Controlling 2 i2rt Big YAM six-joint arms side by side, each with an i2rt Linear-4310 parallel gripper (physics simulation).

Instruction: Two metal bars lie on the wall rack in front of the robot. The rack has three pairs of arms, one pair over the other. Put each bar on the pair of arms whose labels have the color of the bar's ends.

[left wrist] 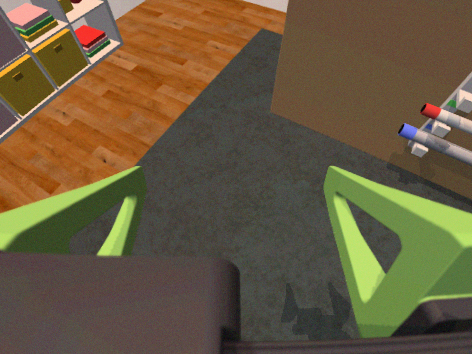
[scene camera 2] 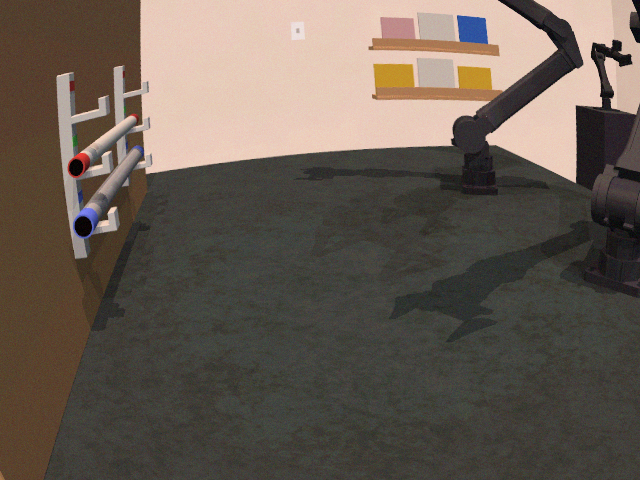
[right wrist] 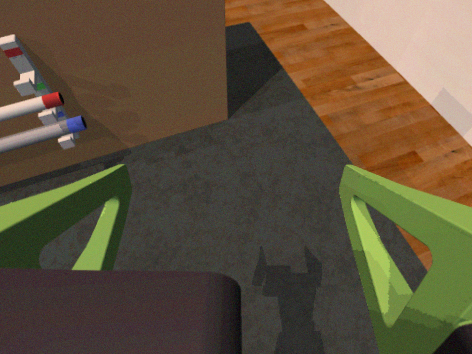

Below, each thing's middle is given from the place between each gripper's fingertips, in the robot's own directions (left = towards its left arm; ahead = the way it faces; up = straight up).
The blue-ended bar (scene camera 2: 84, 224) lies 480 mm ahead of my left hand, 450 mm to the right of it and 340 mm below it.
My right gripper is now 46 cm short of the blue-ended bar, 42 cm to the right of it and 36 cm above it.
